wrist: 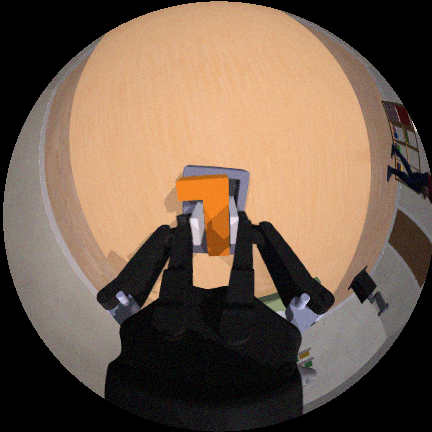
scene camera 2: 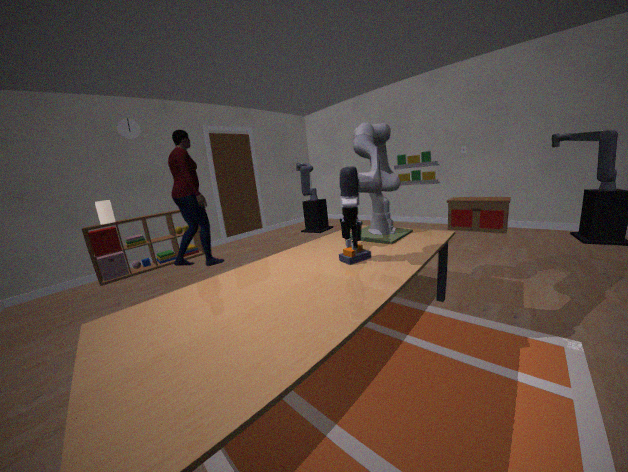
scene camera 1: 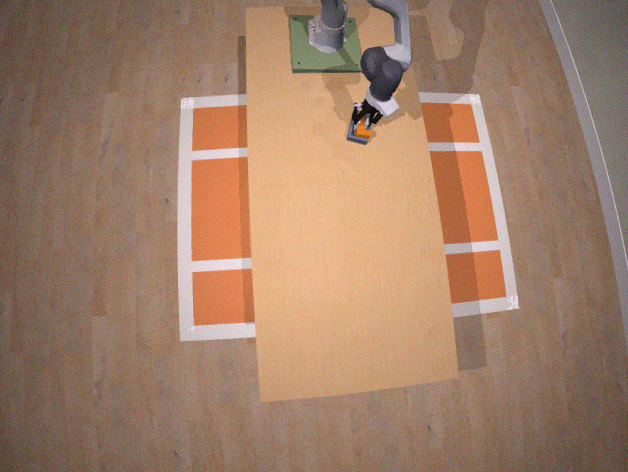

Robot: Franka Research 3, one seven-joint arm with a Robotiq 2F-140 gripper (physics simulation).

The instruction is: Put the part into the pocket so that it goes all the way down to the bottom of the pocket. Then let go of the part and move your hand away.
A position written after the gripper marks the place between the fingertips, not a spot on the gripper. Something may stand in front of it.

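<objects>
The gripper [wrist: 216, 206] is gripping an orange L-shaped block [wrist: 213, 188], and that orange L-shaped block is still resting on a pocket block.
</objects>
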